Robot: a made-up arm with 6 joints.
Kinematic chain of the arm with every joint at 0, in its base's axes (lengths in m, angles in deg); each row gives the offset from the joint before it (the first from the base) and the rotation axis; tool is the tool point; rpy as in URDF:
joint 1: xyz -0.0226 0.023 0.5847 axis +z
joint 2: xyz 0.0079 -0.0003 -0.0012 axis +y
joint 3: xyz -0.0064 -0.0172 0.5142 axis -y
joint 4: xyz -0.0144 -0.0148 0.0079 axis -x
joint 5: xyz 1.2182 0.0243 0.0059 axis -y
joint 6: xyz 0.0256 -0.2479 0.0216 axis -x
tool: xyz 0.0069 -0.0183 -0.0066 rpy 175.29 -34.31 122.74
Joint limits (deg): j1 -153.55..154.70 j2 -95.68..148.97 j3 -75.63..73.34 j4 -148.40..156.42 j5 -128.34..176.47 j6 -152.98..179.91
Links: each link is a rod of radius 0.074 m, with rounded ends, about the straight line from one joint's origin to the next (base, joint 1, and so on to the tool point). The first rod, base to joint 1, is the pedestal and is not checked.
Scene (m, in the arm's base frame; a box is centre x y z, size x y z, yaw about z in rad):
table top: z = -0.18
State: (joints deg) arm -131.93 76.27 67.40 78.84 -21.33 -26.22
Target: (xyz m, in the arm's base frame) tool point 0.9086 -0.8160 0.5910
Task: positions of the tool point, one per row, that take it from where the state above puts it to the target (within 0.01 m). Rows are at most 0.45 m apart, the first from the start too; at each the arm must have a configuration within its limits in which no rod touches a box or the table.
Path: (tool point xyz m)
1: -0.9261 -1.4635 0.7605
2: -0.5504 -1.5876 0.7558
3: -0.1650 -1.6045 0.7431
4: 0.1988 -1.5184 0.7214
5: 0.5122 -1.3432 0.6895
6: 0.7535 -1.1001 0.6461
7: 0.9086 -0.8160 0.5910

